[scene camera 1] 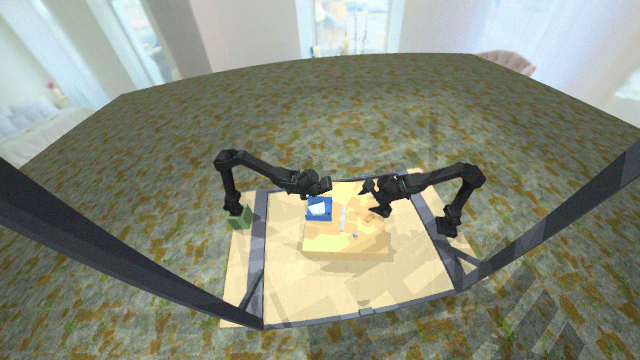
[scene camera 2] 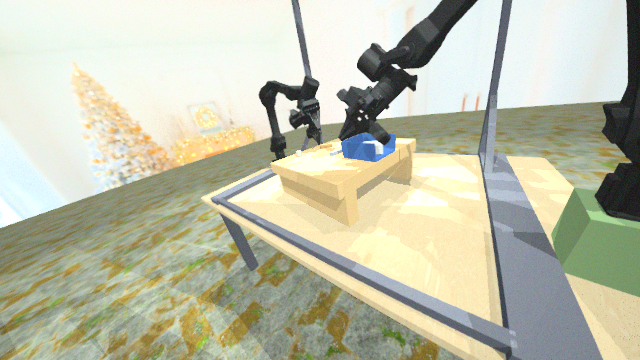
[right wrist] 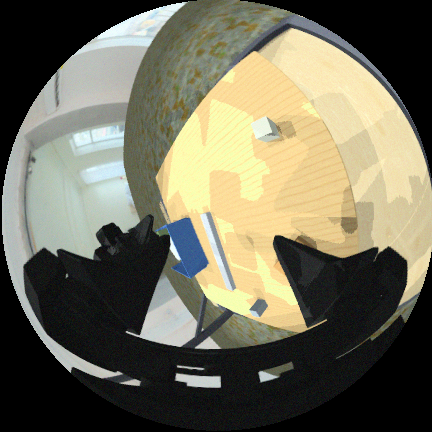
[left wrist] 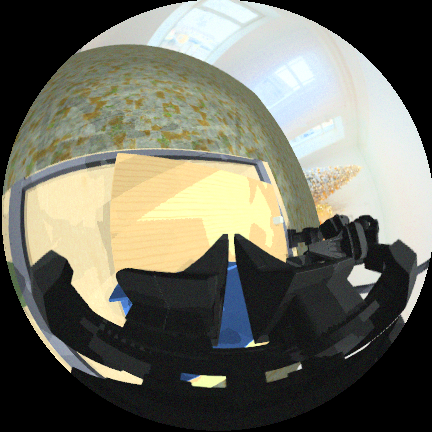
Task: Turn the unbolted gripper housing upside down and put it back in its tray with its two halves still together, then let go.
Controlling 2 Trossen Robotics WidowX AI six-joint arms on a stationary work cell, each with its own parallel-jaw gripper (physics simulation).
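Places are measured from the left arm's base along level axes (x ahead, y left, z up), in millimetres.
Pixels of known places: left gripper, fingertip midpoint: [scene camera 2: 339, 139] [right wrist: 150, 215] [left wrist: 230, 238]; right gripper, fingertip midpoint: [scene camera 1: 362, 202] [scene camera 2: 319, 136] [right wrist: 222, 240] [left wrist: 294, 254]; left arm's base, link origin: [scene camera 1: 236, 211] [scene camera 2: 638, 210]; right arm's base, link origin: [scene camera 1: 446, 225] [left wrist: 293, 237].
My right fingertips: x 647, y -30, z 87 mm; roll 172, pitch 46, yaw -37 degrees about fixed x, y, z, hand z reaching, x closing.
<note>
For each thing: its top centre in the pictures, then the offset to it from my right fingertips.
- white gripper housing, top centre: [right wrist: 173, 249] [scene camera 2: 370, 142] [scene camera 1: 317, 207] 209 mm back, 8 mm right, 19 mm down
- raised wooden platform, top centre: [right wrist: 218, 239] [left wrist: 248, 280] [scene camera 2: 340, 151] [scene camera 1: 345, 212] 82 mm back, 15 mm right, 57 mm down
- long white bar, top centre: [right wrist: 217, 256] [scene camera 1: 343, 216] 93 mm back, 41 mm right, 46 mm down
- small grey cube, top centre: [right wrist: 253, 313] [scene camera 1: 355, 233] 46 mm back, 142 mm right, 30 mm down
- white cube, top centre: [right wrist: 260, 126] 57 mm ahead, 71 mm left, 37 mm down
- brown piece, top centre: [right wrist: 292, 261] [scene camera 2: 326, 145] [scene camera 1: 369, 217] 28 mm ahead, 54 mm right, 48 mm down
- green block, top centre: [scene camera 2: 637, 210] [scene camera 1: 236, 211] 646 mm back, 31 mm left, 87 mm down
The white gripper housing [scene camera 1: 316, 208] [scene camera 2: 376, 147] lies in its blue tray [scene camera 1: 318, 217] [scene camera 2: 358, 150] [left wrist: 238, 306] [right wrist: 187, 245] at the back left of the raised wooden platform [scene camera 1: 343, 246] [scene camera 2: 318, 171]. My left gripper [scene camera 1: 328, 184] [scene camera 2: 380, 137] [left wrist: 230, 238] is shut at the tray's back edge, tips down beside the housing. I see nothing between its fingers but a strip of blue tray behind them. The housing is hidden in the left wrist view. My right gripper [scene camera 1: 373, 200] [scene camera 2: 308, 130] [right wrist: 222, 240] is open and empty above the platform's right part.
A long white bar [scene camera 1: 343, 216] [right wrist: 217, 252] lies right of the tray. A small grey cube [scene camera 1: 356, 234] [right wrist: 258, 308], a white cube [right wrist: 264, 128] and a brown piece [scene camera 1: 368, 218] [scene camera 2: 326, 146] lie on the platform. A green block [scene camera 1: 241, 218] sits under the left arm's base.
</note>
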